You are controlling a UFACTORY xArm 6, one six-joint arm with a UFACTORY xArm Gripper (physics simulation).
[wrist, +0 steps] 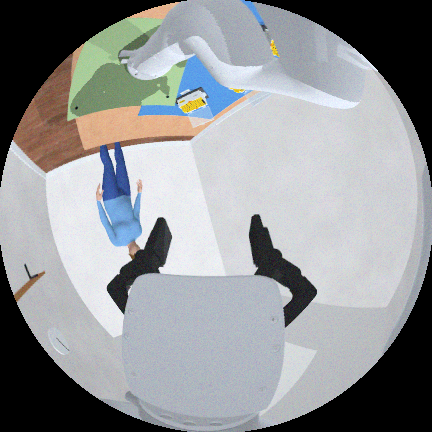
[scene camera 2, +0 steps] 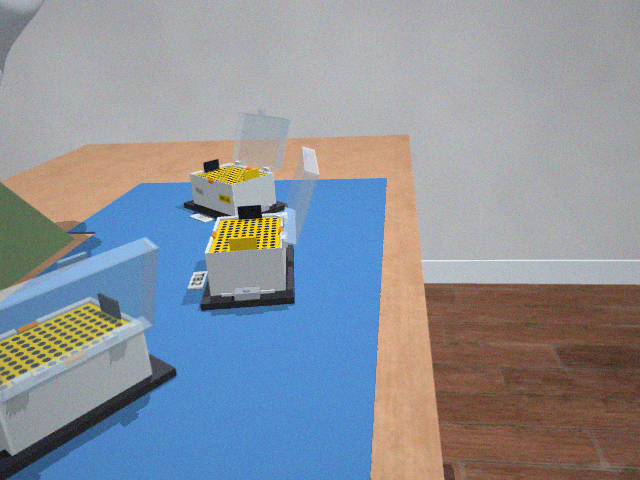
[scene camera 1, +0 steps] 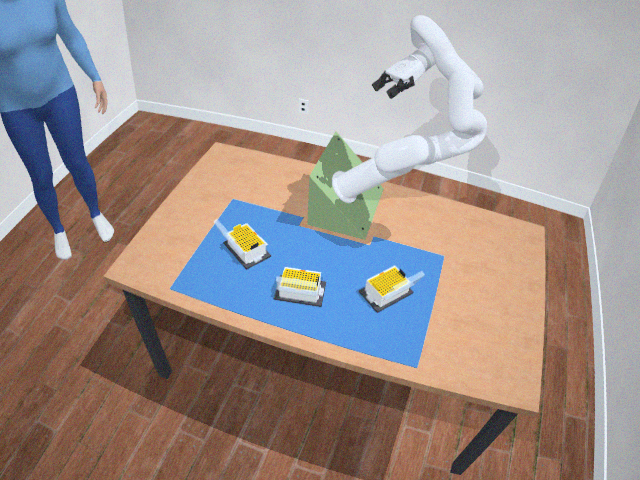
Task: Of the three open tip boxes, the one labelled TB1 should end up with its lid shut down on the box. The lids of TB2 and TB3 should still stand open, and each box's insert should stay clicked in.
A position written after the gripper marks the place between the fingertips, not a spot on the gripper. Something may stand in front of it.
Scene:
gripper: wrist 207,225; scene camera 1 381,91; not seen in scene camera 2 (out of frame)

